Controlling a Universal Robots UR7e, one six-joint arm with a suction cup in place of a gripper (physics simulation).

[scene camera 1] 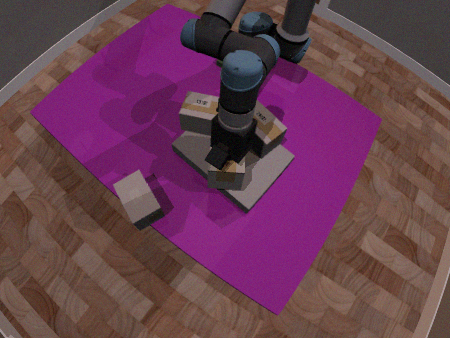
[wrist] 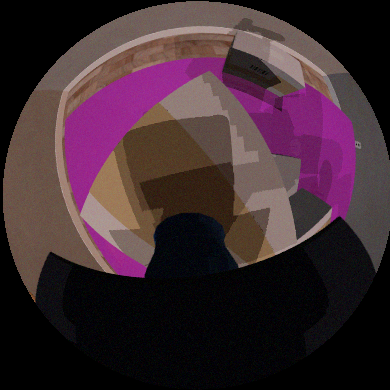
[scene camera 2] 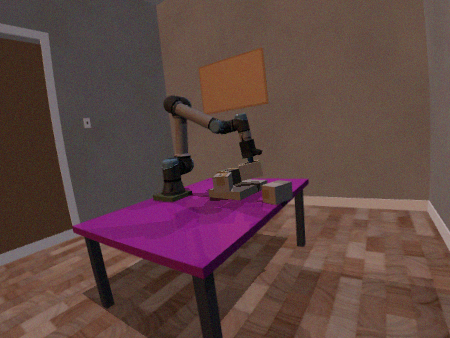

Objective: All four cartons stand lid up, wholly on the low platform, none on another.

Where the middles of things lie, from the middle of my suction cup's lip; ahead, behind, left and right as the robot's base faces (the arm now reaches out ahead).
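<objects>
With respect to the low grey platform [scene camera 1: 260,174], my suction cup is 3 cm to the left of it, 9 cm past it and 17 cm above it.
</objects>
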